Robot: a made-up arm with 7 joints.
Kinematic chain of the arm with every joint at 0, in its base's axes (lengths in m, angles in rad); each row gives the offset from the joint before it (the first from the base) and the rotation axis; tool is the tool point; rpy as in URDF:
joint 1: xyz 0 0 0.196 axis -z
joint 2: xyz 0 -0.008 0.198 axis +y
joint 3: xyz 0 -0.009 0.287 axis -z
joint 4: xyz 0 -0.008 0.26 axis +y
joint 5: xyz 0 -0.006 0.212 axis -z
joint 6: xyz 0 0 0.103 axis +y
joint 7: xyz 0 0 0.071 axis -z
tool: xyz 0 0 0 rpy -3.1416 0 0
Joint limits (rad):
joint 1: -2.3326..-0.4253
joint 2: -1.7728..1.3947
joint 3: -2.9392..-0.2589
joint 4: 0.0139..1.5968
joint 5: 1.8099..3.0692
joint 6: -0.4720..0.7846
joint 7: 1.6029..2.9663
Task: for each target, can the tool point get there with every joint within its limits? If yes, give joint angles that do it. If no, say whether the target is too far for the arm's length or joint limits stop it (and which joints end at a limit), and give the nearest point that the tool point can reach.
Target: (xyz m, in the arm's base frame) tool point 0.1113 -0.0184 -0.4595
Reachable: no: joint limits stop it (at a limit: joint 1, joint 2, joint 3, joint 4, joint 6) | nearest point 0.2576 -0.3454 -0.0725 | short by 0.527 m
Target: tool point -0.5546 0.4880 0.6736
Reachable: yes | joints -2.1589 0.8240 -0.6901 1.1353 2.4179 0.0819 1.9831
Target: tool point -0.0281 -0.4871 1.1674
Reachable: yes | joints -1.6854 -0.6565 -0.8766 0.3169 2.6935 -0.2712 1.9200
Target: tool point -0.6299 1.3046 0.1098
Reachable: no: too far | nearest point -0.3892 0.8061 0.3447 | short by 0.601 m
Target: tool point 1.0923 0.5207 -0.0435
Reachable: no: too far | nearest point 0.7542 0.3738 0.2556 | short by 0.475 m
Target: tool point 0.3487 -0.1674 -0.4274
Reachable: no: joint limits stop it (at a limit: joint 1, joint 2, joint 3, joint 5, joint 6) | nearest point 0.2775 -0.3517 -0.0789 | short by 0.401 m
